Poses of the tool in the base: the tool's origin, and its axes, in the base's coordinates. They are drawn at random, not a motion.
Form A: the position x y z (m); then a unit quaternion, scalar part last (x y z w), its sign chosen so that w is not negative.
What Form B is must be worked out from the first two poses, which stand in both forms.
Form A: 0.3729, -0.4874, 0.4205, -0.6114, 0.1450, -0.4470, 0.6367
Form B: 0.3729, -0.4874, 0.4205, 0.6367, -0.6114, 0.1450, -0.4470
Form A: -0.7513, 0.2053, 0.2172, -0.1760, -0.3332, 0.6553, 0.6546
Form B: -0.7513, 0.2053, 0.2172, 0.6546, -0.1760, -0.3332, 0.6553
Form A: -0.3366, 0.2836, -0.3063, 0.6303, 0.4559, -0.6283, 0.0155
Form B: -0.3366, 0.2836, -0.3063, 0.0155, 0.6303, 0.4559, -0.6283
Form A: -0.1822, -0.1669, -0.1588, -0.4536, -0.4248, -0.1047, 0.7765
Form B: -0.1822, -0.1669, -0.1588, 0.7765, -0.4536, -0.4248, -0.1047
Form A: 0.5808, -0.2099, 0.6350, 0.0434, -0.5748, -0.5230, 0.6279
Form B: 0.5808, -0.2099, 0.6350, 0.6279, 0.0434, -0.5748, -0.5230
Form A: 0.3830, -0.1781, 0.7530, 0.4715, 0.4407, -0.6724, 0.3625
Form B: 0.3830, -0.1781, 0.7530, 0.3625, 0.4715, 0.4407, -0.6724
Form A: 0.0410, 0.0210, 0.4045, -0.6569, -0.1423, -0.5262, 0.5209
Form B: 0.0410, 0.0210, 0.4045, 0.5209, -0.6569, -0.1423, -0.5262
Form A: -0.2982, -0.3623, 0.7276, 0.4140, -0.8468, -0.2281, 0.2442
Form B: -0.2982, -0.3623, 0.7276, 0.2442, 0.4140, -0.8468, -0.2281
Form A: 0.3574, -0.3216, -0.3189, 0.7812, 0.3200, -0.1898, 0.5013
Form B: 0.3574, -0.3216, -0.3189, 0.5013, 0.7812, 0.3200, -0.1898
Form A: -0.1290, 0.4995, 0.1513, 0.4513, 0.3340, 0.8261, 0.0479
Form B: -0.1290, 0.4995, 0.1513, 0.0479, 0.4513, 0.3340, 0.8261
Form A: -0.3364, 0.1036, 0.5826, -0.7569, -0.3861, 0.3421, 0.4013
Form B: -0.3364, 0.1036, 0.5826, 0.4013, -0.7569, -0.3861, 0.3421
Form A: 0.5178, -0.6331, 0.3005, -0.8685, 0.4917, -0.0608, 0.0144
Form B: 0.5178, -0.6331, 0.3005, 0.0144, -0.8685, 0.4917, -0.0608
